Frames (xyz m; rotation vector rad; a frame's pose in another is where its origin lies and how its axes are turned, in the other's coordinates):
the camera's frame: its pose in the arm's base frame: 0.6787 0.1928 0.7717 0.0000 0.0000 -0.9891
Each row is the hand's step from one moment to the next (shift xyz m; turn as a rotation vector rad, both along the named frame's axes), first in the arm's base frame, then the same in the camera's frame.
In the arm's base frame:
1: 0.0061 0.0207 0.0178 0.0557 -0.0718 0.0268
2: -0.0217 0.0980 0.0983 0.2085 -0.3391 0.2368
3: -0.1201 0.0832 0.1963 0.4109 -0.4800 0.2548
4: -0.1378 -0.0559 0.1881 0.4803 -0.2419 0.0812
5: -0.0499 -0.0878 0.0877 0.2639 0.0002 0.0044
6: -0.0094 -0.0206 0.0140 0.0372 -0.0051 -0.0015
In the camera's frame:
1: -0.0139 0.0165 0.0178 0.0906 0.0071 0.0268
2: -0.0938 0.0357 0.0983 0.3979 -0.0121 0.2368
3: -0.1355 -0.0546 0.1963 0.6268 0.0796 0.2548
4: -0.0290 -0.1459 0.1881 0.4660 0.2684 0.0812
5: 0.0459 -0.0899 0.0877 0.1448 0.2206 0.0044
6: 0.0120 -0.0192 0.0140 0.0247 0.0283 -0.0015

